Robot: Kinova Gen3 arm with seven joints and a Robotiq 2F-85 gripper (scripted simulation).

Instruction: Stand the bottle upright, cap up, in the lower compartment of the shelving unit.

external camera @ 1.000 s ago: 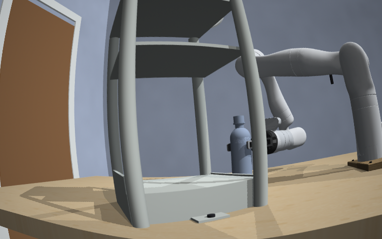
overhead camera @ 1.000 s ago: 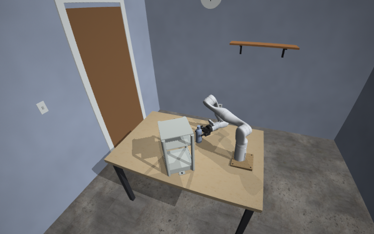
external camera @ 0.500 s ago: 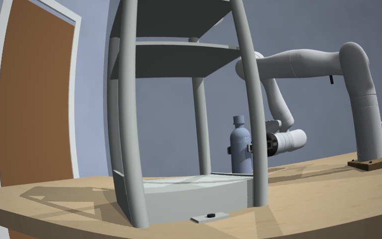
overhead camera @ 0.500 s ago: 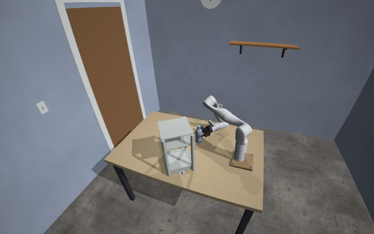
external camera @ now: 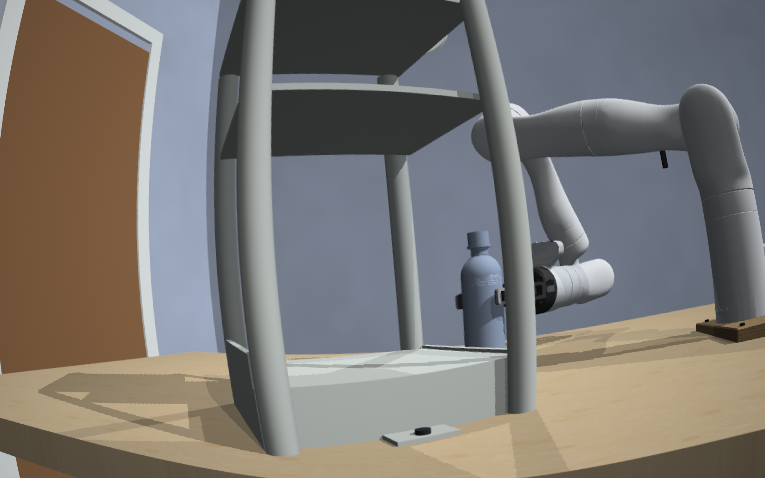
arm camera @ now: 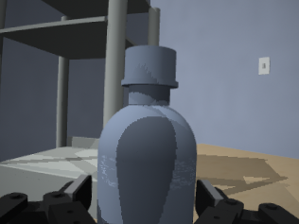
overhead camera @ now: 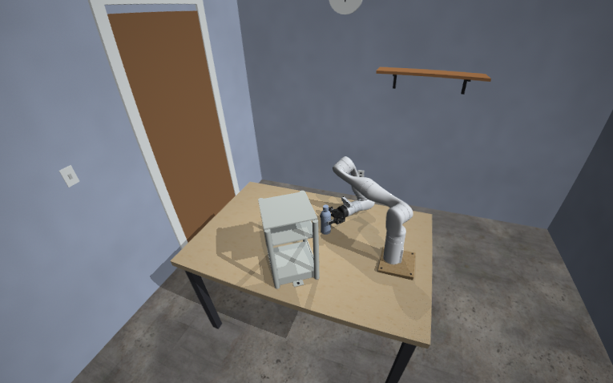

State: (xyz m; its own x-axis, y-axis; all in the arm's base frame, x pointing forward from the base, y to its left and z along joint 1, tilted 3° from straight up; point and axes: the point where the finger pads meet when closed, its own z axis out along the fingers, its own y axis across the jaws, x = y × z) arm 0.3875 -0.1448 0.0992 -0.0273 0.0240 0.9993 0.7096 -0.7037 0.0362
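Now: the blue-grey bottle 2 cm above my hand. Also, from my hand: grey shelving unit 29 cm to the left, 12 cm ahead, 9 cm above.
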